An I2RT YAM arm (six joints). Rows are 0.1 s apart.
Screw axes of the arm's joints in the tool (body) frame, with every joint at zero. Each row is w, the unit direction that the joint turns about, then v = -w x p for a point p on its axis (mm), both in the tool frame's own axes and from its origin. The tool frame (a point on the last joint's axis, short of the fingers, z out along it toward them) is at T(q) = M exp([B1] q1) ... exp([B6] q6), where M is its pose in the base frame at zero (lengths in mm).
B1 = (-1, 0, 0, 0, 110.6, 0)
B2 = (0, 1, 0, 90.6, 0, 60)
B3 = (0, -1, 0, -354.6, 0, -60)
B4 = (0, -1, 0, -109.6, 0, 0)
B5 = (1, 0, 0, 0, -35.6, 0)
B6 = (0, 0, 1, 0, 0, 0)
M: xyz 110.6 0 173.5 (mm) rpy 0 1.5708 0 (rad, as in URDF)
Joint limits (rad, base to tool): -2.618..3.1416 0..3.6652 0..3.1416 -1.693..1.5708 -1.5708..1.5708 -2.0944..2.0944
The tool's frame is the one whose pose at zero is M.
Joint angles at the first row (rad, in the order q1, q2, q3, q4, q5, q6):
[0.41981, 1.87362, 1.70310, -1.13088, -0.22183, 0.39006]
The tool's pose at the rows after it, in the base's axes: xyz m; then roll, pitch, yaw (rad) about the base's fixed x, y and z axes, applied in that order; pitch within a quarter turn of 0, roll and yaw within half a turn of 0:
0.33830 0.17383 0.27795 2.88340 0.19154 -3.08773
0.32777 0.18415 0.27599 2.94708 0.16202 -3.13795
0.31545 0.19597 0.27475 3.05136 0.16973 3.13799
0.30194 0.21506 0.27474 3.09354 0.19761 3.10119
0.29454 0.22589 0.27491 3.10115 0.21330 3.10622
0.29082 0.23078 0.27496 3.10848 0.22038 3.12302
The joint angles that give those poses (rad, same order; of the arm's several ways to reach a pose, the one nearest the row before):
[0.45949, 1.87399, 1.70310, -1.12288, -0.16270, 0.40342]
[0.50299, 1.87400, 1.70119, -1.16330, -0.09404, 0.49460]
[0.55715, 1.87399, 1.70081, -1.20604, 0.01316, 0.55181]
[0.62694, 1.87400, 1.70080, -1.21213, 0.08374, 0.65479]
[0.66434, 1.87401, 1.70084, -1.20758, 0.10548, 0.68532]
[0.68187, 1.87400, 1.70079, -1.20679, 0.11577, 0.68569]

